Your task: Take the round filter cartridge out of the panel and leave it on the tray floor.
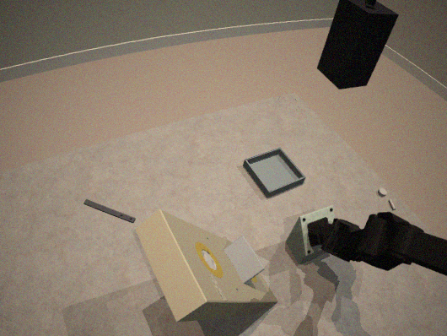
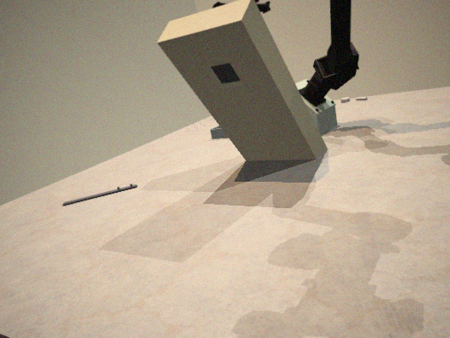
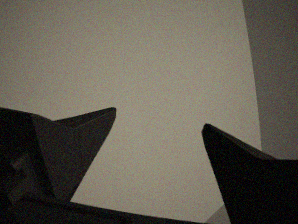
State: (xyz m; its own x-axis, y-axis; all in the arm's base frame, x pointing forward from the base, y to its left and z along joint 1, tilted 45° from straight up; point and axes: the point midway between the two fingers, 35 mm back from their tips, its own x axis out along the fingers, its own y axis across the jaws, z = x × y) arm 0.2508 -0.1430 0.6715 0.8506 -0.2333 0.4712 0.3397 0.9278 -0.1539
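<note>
The round grey filter cartridge is 45 cm below my gripper tip, 34 cm to the right of it and 7 cm ahead of it. Also, from my gripper tip: grey tray (68 cm below, 66 cm to the right, 32 cm behind); then cream service panel (52 cm below, 35 cm to the right, 3 cm ahead).
</note>
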